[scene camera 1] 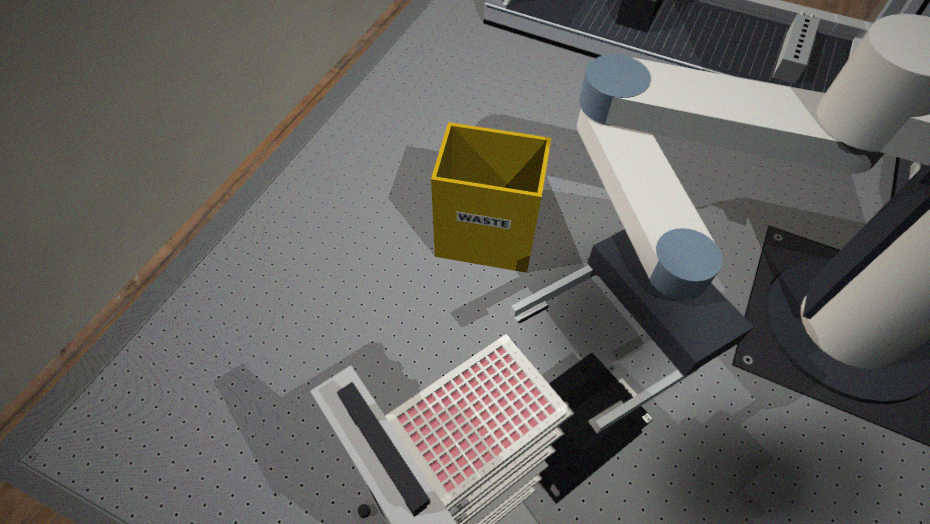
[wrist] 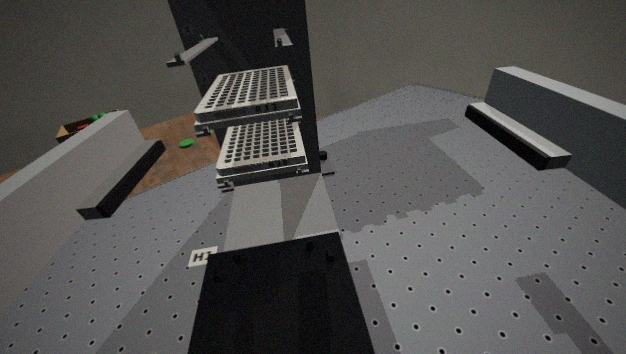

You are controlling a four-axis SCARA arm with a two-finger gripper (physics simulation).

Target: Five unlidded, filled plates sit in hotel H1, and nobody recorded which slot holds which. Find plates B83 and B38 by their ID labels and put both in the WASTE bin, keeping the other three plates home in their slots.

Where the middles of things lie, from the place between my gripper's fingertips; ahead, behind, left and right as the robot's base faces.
Right now my hand is 3 cm short of the plate B38 (wrist: 260,149), 15 cm to the right of it and 8 cm above it. Round my hand: hotel H1 (wrist: 245,42): 7 cm ahead, 22 cm to the left, 1 cm above.
